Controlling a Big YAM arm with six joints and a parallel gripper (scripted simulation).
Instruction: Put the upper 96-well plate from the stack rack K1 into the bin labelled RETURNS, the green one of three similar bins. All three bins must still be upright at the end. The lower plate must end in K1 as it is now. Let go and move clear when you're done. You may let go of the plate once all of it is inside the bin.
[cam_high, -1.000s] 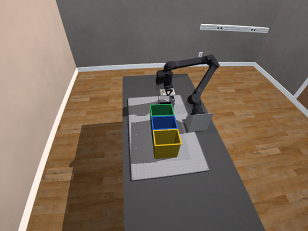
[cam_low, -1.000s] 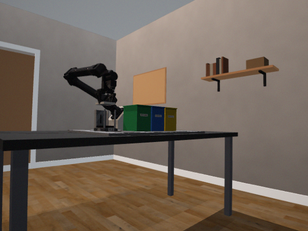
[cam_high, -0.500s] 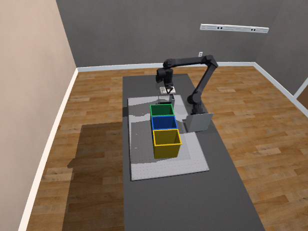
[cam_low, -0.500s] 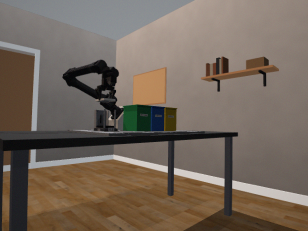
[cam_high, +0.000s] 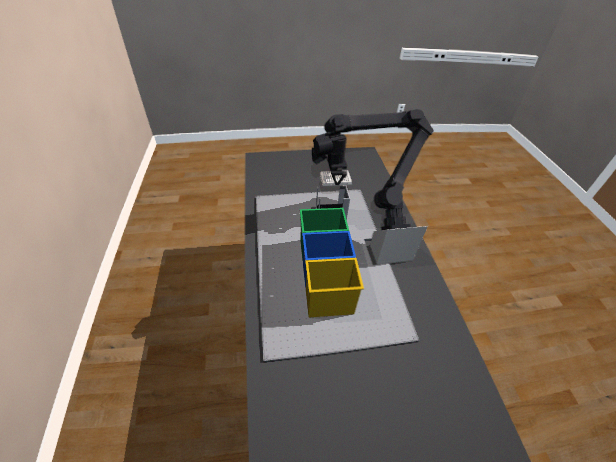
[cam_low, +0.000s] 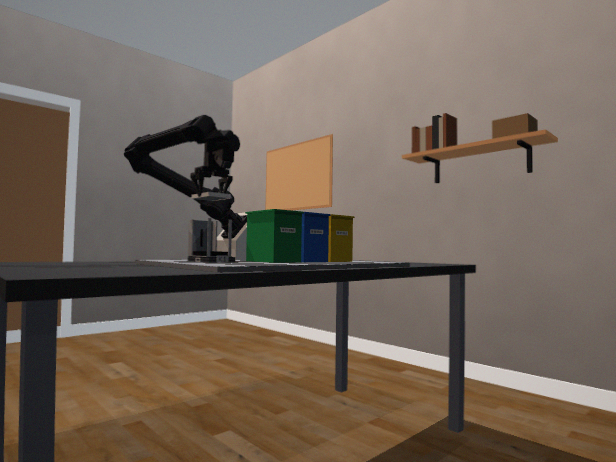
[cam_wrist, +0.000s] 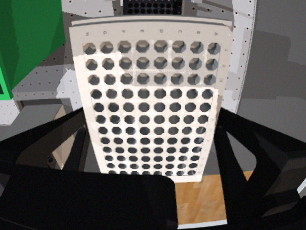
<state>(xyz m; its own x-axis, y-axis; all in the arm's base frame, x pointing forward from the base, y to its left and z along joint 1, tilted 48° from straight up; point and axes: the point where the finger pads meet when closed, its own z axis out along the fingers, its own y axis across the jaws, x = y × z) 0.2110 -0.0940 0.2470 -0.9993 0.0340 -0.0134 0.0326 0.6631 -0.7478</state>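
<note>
Now: the green bin 9 cm ahead of my hand, 21 cm to the left of it and 14 cm below it. The rest, counted from my hand: dark plate 20 cm below; blue bin 9 cm ahead, 34 cm to the left, 14 cm below; white 96-well plate right at my hand.
</note>
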